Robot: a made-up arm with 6 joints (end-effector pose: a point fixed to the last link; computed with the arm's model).
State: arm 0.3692 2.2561 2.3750 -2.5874 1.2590 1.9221
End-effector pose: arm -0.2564 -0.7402 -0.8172 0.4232 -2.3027 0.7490
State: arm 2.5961 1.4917 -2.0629 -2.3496 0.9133 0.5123
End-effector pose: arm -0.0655 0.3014 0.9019 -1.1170 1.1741 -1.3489
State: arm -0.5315 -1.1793 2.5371 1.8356 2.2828 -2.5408
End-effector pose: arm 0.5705 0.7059 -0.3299 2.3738 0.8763 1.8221
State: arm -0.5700 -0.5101 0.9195 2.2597 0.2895 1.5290
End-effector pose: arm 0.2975 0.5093 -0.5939 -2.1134 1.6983 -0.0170
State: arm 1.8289 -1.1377 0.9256 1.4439 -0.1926 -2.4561
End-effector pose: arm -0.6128 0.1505 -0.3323 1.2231 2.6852 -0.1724
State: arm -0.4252 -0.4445 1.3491 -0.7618 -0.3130 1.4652
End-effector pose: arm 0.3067 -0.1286 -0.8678 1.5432 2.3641 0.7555
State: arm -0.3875 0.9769 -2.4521 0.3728 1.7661 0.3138
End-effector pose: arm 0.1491 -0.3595 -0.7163 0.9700 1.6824 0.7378
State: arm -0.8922 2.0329 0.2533 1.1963 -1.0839 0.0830
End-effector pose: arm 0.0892 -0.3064 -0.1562 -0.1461 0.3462 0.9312
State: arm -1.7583 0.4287 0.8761 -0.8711 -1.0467 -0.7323
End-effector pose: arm 0.4909 -0.0965 0.0207 1.0025 -2.1287 -0.4036
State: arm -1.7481 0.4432 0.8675 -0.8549 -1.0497 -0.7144
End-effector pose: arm 0.4931 -0.0907 0.0137 0.9824 -2.1242 -0.3916
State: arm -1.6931 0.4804 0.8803 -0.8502 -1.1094 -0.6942
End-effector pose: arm 0.5018 -0.0787 -0.0150 1.0156 -2.0959 -0.3591
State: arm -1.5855 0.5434 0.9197 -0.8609 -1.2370 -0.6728
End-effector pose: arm 0.5120 -0.0572 -0.0701 1.1205 -2.0283 -0.3101
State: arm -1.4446 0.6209 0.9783 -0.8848 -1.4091 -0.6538
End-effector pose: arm 0.5108 -0.0267 -0.1414 1.2835 -1.9163 -0.2666
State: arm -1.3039 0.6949 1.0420 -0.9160 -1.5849 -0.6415
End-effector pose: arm 0.4926 0.0067 -0.2088 1.4647 -1.7789 -0.2467
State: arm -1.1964 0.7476 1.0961 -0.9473 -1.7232 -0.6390
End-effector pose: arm 0.4675 0.0328 -0.2541 1.6170 -1.6587 -0.2484
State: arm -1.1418 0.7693 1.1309 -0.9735 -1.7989 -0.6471
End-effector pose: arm 0.4527 0.0441 -0.2715 1.7100 -1.5950 -0.2533
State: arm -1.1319 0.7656 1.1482 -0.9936 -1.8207 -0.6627
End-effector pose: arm 0.4524 0.0424 -0.2690 1.7499 -1.5868 -0.2513
